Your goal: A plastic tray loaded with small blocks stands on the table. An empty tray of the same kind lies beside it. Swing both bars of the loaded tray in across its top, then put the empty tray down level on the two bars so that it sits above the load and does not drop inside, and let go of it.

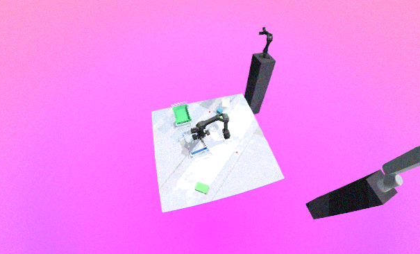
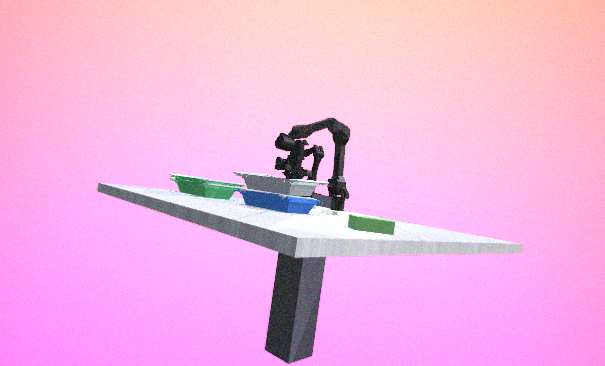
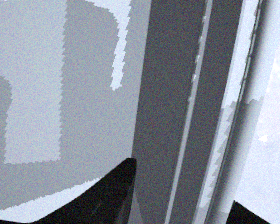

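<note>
My gripper tip is now 80 mm short of the grey tray, 10 mm to the right of it and 30 mm below it. Also, from my gripper tip: white block (490 mm behind, 490 mm to the right, 80 mm below); cyan block (350 mm behind, 360 mm to the right, 60 mm below).
</note>
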